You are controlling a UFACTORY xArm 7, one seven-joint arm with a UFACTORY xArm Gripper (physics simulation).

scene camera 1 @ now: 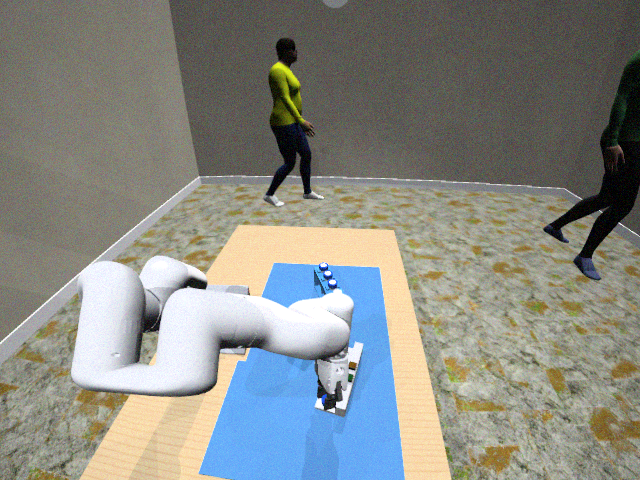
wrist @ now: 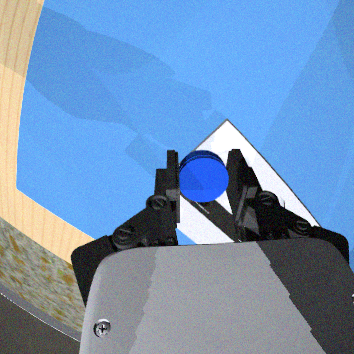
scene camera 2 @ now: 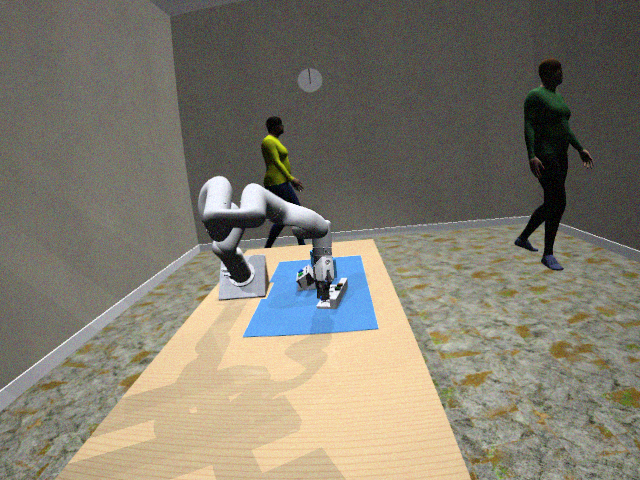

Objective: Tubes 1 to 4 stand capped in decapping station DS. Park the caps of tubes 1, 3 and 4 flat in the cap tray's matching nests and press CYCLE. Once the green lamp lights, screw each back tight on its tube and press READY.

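Places are measured from the arm's base along level axes (x right, y ahead, z up), in millimetres.
Where they show: gripper, between the fingertips: (scene camera 1: 326, 402) (wrist: 201, 165) (scene camera 2: 323, 299); arm's base, origin of its link: (scene camera 2: 242, 274).
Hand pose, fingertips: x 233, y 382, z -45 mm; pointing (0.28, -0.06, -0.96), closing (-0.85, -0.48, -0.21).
Note:
Things, the pixels of their top centre, and the offset from my fingertips. Level surfaces: height alone.
- round blue cap, centre of its top: (wrist: 200, 182) dy +5, dx -4, dz +13 mm
- blue decapping station, centre of its top: (scene camera 1: 330, 281) (scene camera 2: 321, 253) dy -13, dx -419, dz +64 mm
- white box, centre of its top: (scene camera 2: 305, 268) dy -87, dx -254, dz +45 mm
- blue mat, height of its surface: dz -39 mm
- wooden table, height of its surface: dz -42 mm
My gripper (scene camera 1: 331, 401) (scene camera 2: 323, 297) (wrist: 201, 165) is shut on a round blue cap (scene camera 1: 324, 400) (wrist: 205, 181), held with its flat top facing the wrist camera. It is low over the near end of the white cap tray (scene camera 1: 358, 349) (scene camera 2: 325, 305) (wrist: 227, 134). Whether the cap touches the tray is hidden. The tray shows dark, brown and green marks farther along. The blue decapping station (scene camera 1: 318, 279) stands at the back of the mat, with three blue-and-white tops in a row; its near end is hidden behind the arm. Tube numbers and the lamp cannot be read.
A white box (scene camera 2: 306, 279) with green and blue spots on it stands left of the gripper in scene camera 2. The blue mat (scene camera 1: 289, 434) (scene camera 2: 289, 322) lies on the wooden table (scene camera 1: 423, 413) (scene camera 2: 310, 413). The arm's grey base plate (scene camera 2: 258, 276) is at the left. Two people are beyond the table.

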